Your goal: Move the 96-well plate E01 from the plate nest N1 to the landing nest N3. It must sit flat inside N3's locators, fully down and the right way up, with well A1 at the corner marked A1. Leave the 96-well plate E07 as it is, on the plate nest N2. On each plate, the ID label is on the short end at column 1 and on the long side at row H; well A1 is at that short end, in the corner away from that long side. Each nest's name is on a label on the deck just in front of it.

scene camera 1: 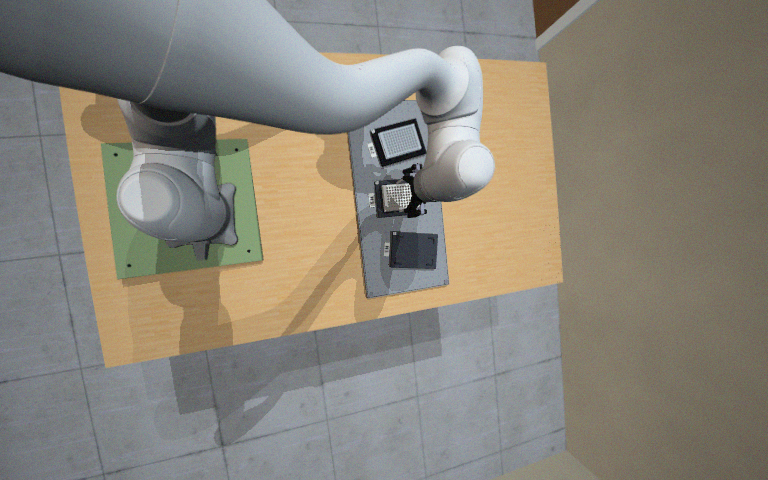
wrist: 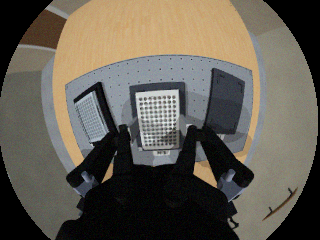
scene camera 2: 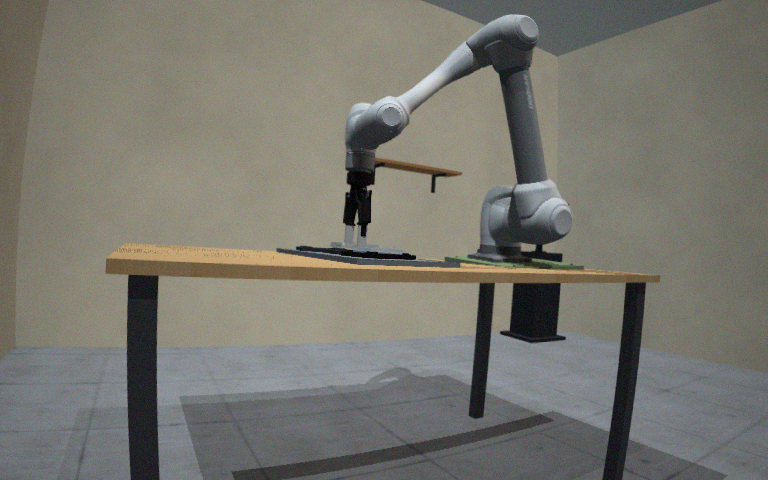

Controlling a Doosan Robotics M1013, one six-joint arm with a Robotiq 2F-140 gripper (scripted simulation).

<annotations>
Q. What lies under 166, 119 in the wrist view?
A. A 96-well plate.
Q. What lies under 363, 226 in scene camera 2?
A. My gripper.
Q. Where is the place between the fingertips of my gripper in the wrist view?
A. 159, 121
</annotations>
